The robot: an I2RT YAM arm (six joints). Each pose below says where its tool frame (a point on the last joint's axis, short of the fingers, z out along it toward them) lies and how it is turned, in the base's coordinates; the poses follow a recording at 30 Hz.
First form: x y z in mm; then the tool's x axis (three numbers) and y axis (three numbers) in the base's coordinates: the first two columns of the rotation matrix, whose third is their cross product.
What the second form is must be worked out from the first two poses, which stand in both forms.
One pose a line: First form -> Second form
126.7 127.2 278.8 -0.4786 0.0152 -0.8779 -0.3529 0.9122 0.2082 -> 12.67 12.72 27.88 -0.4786 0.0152 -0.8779 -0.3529 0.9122 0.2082
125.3 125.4 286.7 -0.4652 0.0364 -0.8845 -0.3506 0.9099 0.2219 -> 12.53 12.54 28.67 -0.4652 0.0364 -0.8845 -0.3506 0.9099 0.2219
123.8 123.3 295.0 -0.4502 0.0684 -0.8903 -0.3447 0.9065 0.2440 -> 12.38 12.33 29.50 -0.4502 0.0684 -0.8903 -0.3447 0.9065 0.2440
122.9 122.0 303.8 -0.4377 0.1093 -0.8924 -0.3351 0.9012 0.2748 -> 12.29 12.20 30.38 -0.4377 0.1093 -0.8924 -0.3351 0.9012 0.2748
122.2 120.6 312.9 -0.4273 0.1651 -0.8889 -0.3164 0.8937 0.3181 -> 12.22 12.06 31.29 -0.4273 0.1651 -0.8889 -0.3164 0.8937 0.3181
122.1 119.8 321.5 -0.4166 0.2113 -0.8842 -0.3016 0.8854 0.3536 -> 12.21 11.98 32.15 -0.4166 0.2113 -0.8842 -0.3016 0.8854 0.3536
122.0 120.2 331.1 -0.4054 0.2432 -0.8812 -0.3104 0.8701 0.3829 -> 12.20 12.02 33.11 -0.4054 0.2432 -0.8812 -0.3104 0.8701 0.3829
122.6 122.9 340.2 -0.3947 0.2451 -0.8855 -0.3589 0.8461 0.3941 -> 12.26 12.29 34.02 -0.3947 0.2451 -0.8855 -0.3589 0.8461 0.3941
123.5 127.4 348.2 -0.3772 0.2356 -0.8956 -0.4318 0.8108 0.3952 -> 12.35 12.74 34.82 -0.3772 0.2356 -0.8956 -0.4318 0.8108 0.3952
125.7 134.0 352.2 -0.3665 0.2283 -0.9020 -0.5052 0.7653 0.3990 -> 12.57 13.40 35.22 -0.3665 0.2283 -0.9020 -0.5052 0.7653 0.3990
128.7 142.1 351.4 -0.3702 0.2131 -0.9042 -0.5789 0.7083 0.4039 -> 12.87 14.21 35.14 -0.3702 0.2131 -0.9042 -0.5789 0.7083 0.4039
